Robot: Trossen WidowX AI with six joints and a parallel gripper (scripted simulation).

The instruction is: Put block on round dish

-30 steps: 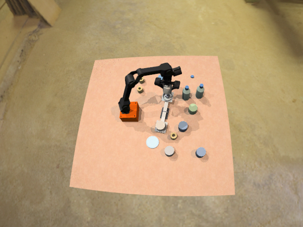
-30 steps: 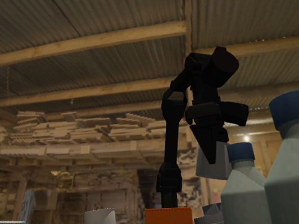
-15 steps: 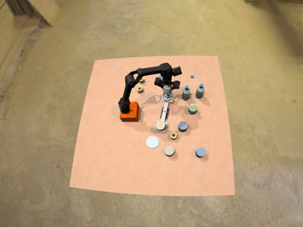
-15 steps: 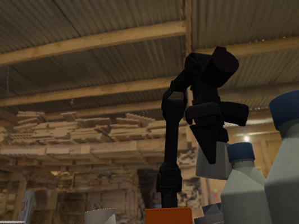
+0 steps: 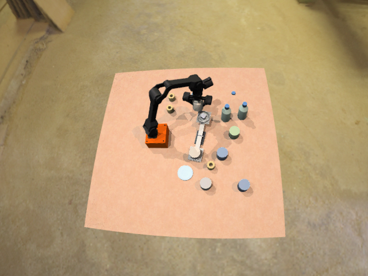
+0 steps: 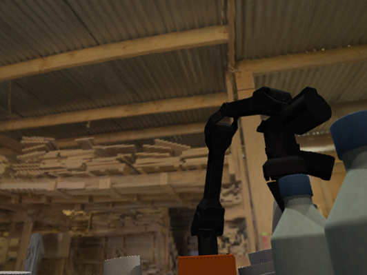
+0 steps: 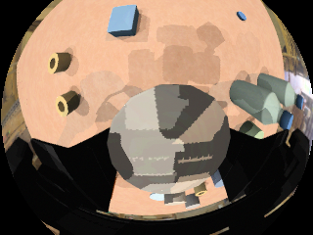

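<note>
Right now the small grey block is 6 cm to the right of my gripper tip, 4 cm below it and 4 cm ahead of it. From my gripper tip the other things lie so: green cylinder (23 cm ahead, 17 cm to the right, 9 cm below); then cream cup (2 cm to the left, 1 cm above); then pale blue round dish (43 cm to the right, 13 cm below, 7 cm behind).
</note>
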